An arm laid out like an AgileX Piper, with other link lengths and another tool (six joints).
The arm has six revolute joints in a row. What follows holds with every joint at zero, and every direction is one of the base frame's.
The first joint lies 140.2 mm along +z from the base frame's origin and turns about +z.
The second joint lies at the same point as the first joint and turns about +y.
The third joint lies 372.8 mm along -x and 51 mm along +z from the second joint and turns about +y.
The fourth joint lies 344.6 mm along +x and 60.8 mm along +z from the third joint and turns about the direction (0.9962, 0, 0.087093).
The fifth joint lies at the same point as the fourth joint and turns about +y.
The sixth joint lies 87.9 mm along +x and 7.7 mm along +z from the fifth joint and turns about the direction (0.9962, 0, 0.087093).
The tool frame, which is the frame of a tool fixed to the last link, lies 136.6 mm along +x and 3 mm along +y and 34 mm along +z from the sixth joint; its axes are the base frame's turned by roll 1.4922, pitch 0.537 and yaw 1.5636 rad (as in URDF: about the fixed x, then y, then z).
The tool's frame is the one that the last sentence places.
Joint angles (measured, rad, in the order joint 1, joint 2, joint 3, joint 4, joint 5, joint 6), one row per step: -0.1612, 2.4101, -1.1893, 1.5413, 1.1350, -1.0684; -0.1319, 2.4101, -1.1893, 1.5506, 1.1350, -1.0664; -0.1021, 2.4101, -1.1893, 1.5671, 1.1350, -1.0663; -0.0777, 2.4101, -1.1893, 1.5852, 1.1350, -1.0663; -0.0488, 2.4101, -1.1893, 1.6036, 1.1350, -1.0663; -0.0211, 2.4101, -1.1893, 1.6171, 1.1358, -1.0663
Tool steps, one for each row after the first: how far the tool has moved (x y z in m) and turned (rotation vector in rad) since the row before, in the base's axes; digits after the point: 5 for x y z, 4 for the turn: -0.00189, 0.01624, 0.00076, 0.0045, 0.0012, 0.0201; -0.00113, 0.01624, 0.00142, 0.0070, -0.0007, 0.0148; -0.00044, 0.01312, 0.00155, 0.0076, -0.0007, 0.0080; -0.00149, 0.01565, 0.00157, 0.0078, -0.0005, 0.0122; -0.00266, 0.01521, 0.00130, 0.0064, -0.0003, 0.0158
